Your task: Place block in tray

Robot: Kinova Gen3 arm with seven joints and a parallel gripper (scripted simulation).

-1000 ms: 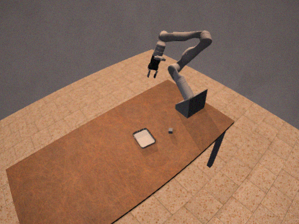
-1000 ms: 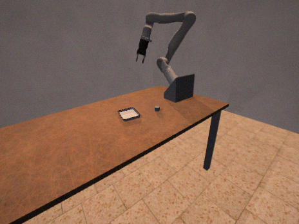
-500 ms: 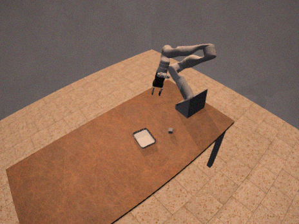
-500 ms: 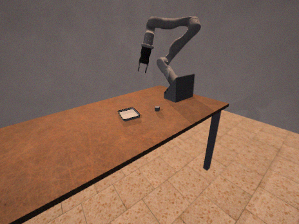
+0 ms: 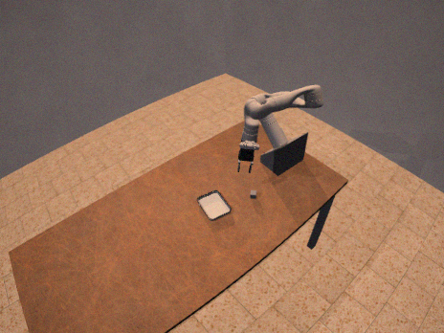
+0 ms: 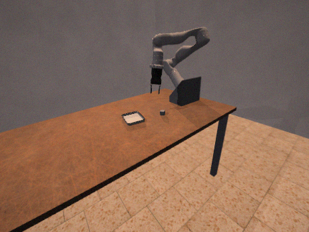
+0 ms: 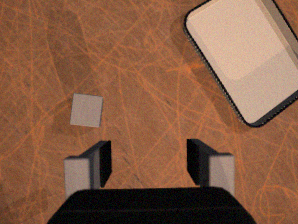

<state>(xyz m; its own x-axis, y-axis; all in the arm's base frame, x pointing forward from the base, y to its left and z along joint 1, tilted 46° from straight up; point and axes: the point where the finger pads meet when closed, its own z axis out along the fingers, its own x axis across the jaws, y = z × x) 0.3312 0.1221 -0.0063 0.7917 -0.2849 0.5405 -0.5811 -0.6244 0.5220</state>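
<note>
The grey block is 2 cm behind my hand, 6 cm to the left of it and 15 cm below it. Also, from my hand: white tray: 19 cm ahead, 16 cm below.
</note>
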